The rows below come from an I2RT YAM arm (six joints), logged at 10 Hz.
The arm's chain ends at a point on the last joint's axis. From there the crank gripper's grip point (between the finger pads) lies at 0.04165 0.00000 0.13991 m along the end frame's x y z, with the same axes.
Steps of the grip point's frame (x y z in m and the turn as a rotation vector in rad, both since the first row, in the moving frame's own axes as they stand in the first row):
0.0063 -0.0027 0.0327 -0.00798 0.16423 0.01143
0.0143 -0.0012 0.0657 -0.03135 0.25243 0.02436
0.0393 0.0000 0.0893 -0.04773 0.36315 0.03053
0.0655 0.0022 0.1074 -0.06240 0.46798 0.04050
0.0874 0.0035 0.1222 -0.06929 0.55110 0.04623
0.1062 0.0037 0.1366 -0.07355 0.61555 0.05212
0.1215 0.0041 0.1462 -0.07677 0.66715 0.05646
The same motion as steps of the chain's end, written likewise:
-0.0160 -0.0044 0.0414 -0.00798 0.16423 0.01143
-0.0192 -0.0068 0.0806 -0.03135 0.25243 0.02436
-0.0075 -0.0082 0.1134 -0.04773 0.36315 0.03053
0.0071 -0.0085 0.1415 -0.06240 0.46798 0.04050
0.0207 -0.0085 0.1651 -0.06929 0.55110 0.04623
0.0335 -0.0092 0.1867 -0.07355 0.61555 0.05212
0.0443 -0.0095 0.2024 -0.07677 0.66715 0.05646

